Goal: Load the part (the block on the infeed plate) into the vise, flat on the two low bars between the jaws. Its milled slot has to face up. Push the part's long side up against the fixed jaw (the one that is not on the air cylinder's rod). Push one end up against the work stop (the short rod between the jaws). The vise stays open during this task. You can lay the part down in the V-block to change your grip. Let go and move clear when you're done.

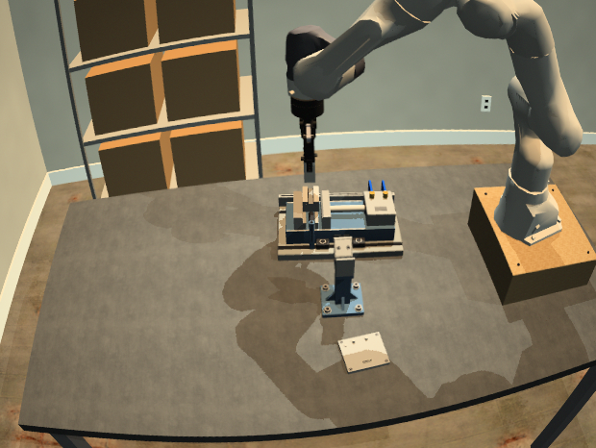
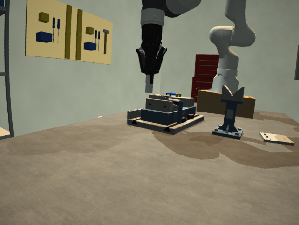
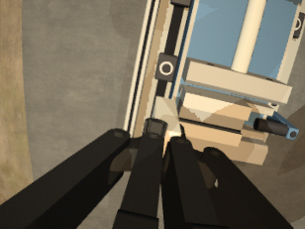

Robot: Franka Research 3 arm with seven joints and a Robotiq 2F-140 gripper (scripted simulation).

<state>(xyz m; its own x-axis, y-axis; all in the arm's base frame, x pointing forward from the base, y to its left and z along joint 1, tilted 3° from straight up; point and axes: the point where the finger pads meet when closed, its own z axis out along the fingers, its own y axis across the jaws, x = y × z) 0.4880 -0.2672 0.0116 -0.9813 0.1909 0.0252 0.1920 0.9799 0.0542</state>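
Right now the part is 1 cm ahead of my hand, 5 cm to the left of it and 5 cm below it. Round my hand: fixed jaw 4 cm ahead, 6 cm to the left, 7 cm below; moving jaw 2 cm behind, 7 cm to the left, 7 cm below; work stop rod 2 cm ahead, 11 cm to the left, 6 cm below.
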